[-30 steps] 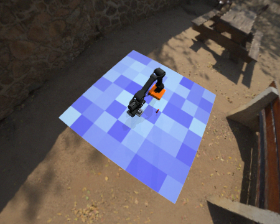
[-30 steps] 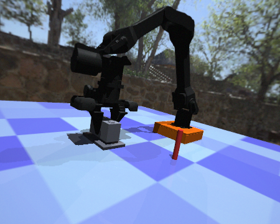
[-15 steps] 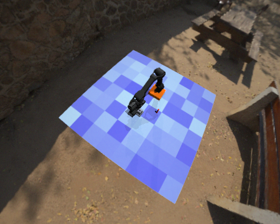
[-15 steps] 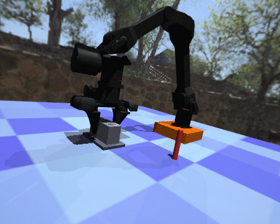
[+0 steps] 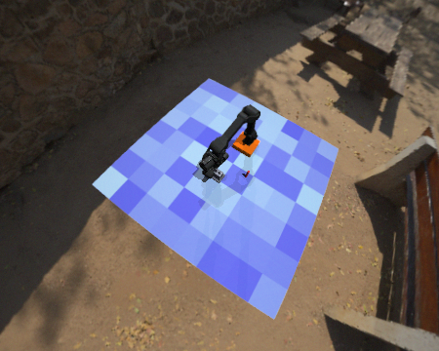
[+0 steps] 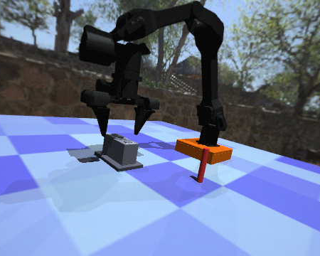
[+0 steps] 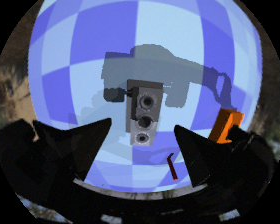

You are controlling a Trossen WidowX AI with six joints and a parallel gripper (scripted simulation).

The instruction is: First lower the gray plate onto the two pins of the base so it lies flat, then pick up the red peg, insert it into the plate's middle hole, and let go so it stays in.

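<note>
My gripper tip is now 2 cm above the gray plate. Also, from my gripper tip: dark base (6 cm below); then red peg (14 cm behind, 16 cm to the left, 3 cm below).
</note>
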